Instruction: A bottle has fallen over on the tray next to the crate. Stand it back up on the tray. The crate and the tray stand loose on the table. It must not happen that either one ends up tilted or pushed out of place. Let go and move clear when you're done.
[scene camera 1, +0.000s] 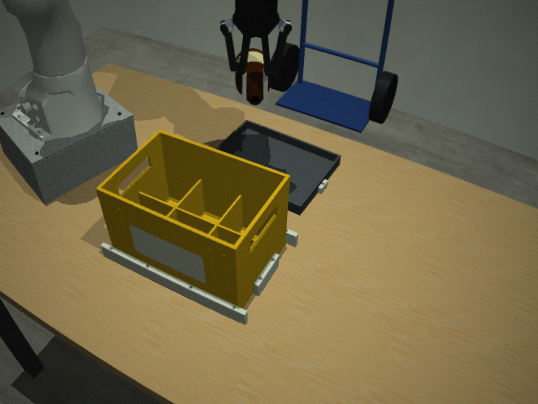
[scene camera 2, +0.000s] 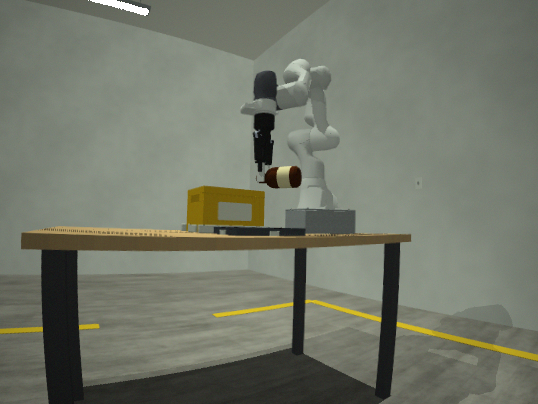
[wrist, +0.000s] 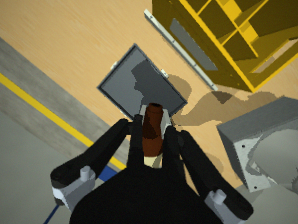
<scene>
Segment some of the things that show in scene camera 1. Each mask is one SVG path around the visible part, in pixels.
My gripper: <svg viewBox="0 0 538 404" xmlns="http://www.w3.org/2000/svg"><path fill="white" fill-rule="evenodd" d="M235 0L235 12L232 19L220 22L220 30L226 41L230 70L239 73L239 85L242 87L242 104L246 104L246 68L250 41L253 37L261 38L264 60L263 103L267 103L268 87L270 87L271 83L270 75L273 71L281 69L286 40L292 30L290 20L285 21L278 16L278 0ZM234 25L243 34L240 63L236 62L232 39ZM278 24L279 35L274 61L270 63L268 35Z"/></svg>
A bottle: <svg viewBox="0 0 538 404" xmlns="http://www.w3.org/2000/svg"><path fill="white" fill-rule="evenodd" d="M235 71L236 88L241 94L242 87L239 85L239 73ZM250 48L247 64L246 99L251 105L258 105L264 97L263 52L256 48Z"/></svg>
A yellow crate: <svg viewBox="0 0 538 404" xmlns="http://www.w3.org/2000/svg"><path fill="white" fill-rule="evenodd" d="M158 130L96 188L112 246L243 309L254 292L255 281L274 253L279 254L286 244L290 175ZM148 157L149 167L119 194L118 185Z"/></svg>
A dark tray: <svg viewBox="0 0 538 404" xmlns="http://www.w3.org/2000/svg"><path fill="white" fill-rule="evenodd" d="M246 120L215 149L290 175L288 210L300 215L318 193L320 184L324 179L328 180L339 166L341 155Z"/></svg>
</scene>
